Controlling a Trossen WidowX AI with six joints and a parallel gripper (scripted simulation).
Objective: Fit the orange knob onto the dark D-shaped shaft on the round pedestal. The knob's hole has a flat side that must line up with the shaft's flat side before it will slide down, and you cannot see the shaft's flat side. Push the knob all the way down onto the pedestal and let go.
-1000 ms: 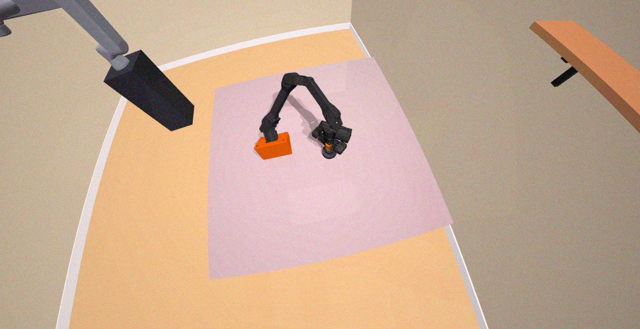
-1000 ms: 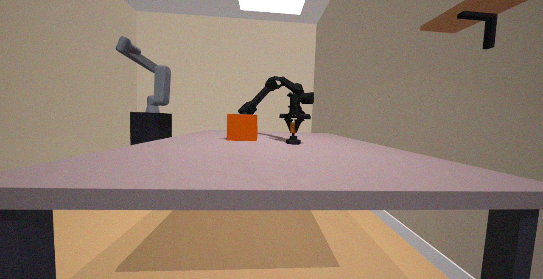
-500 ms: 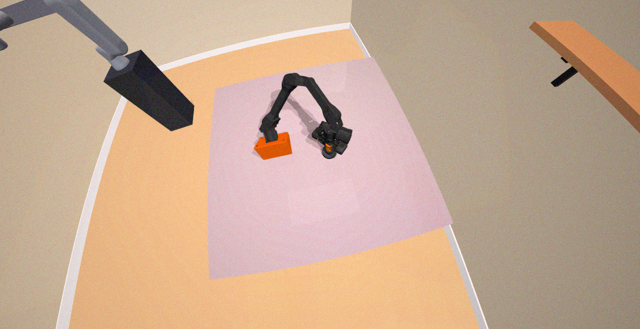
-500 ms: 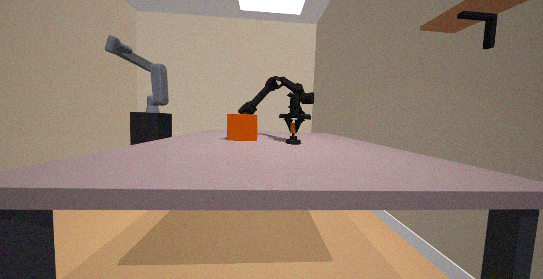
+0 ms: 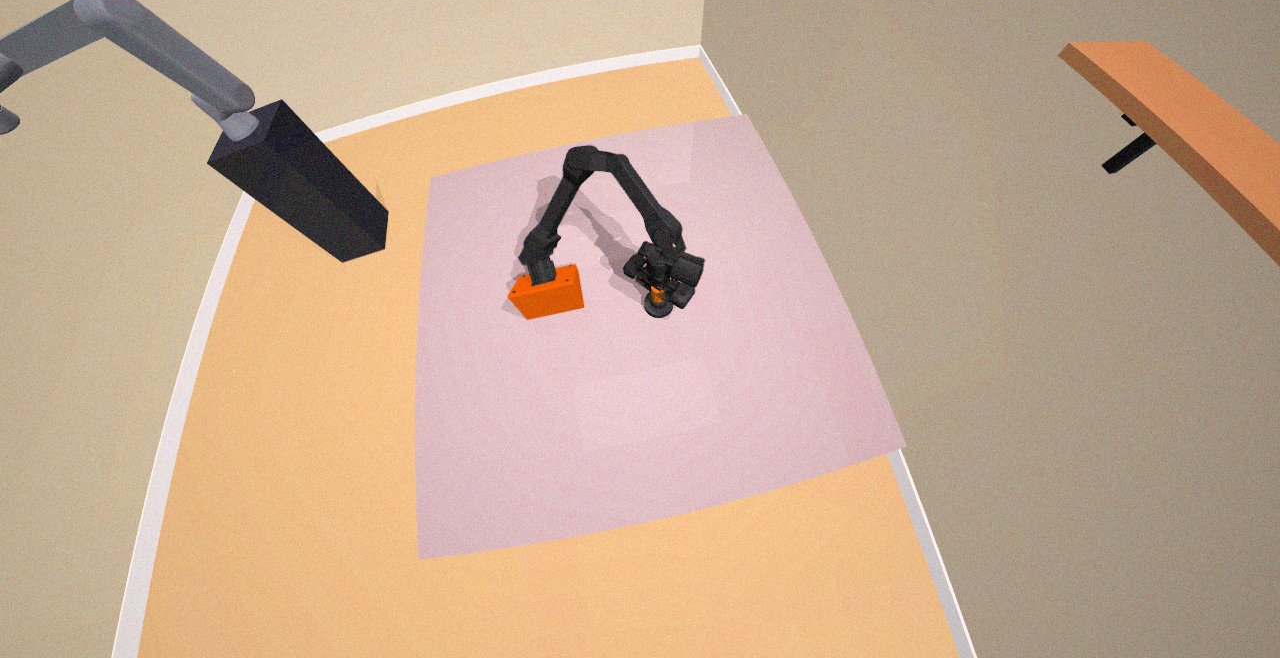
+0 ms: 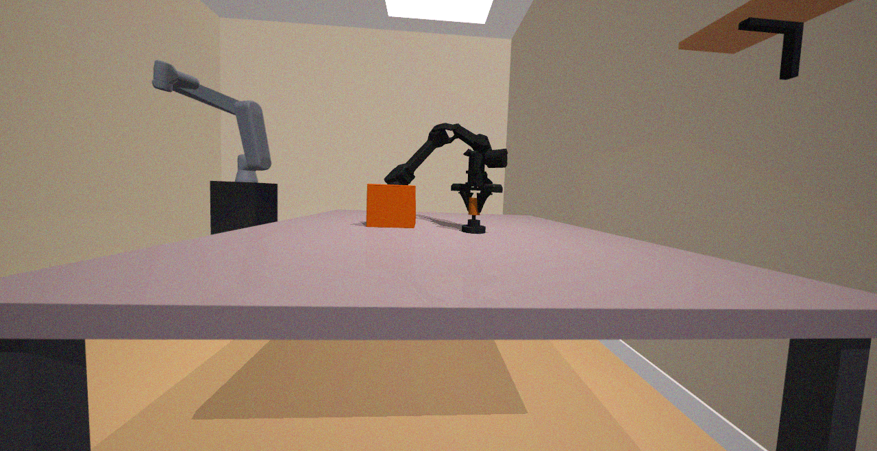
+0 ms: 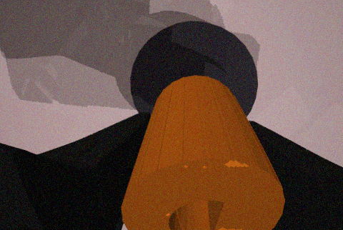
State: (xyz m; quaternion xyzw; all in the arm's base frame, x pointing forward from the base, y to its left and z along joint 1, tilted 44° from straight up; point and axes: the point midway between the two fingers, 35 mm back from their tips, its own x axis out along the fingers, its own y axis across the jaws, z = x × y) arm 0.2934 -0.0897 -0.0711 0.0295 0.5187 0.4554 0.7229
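Right now the orange knob is 20 mm above my gripper tip. Also, from my gripper tip: dark round pedestal 40 mm below.
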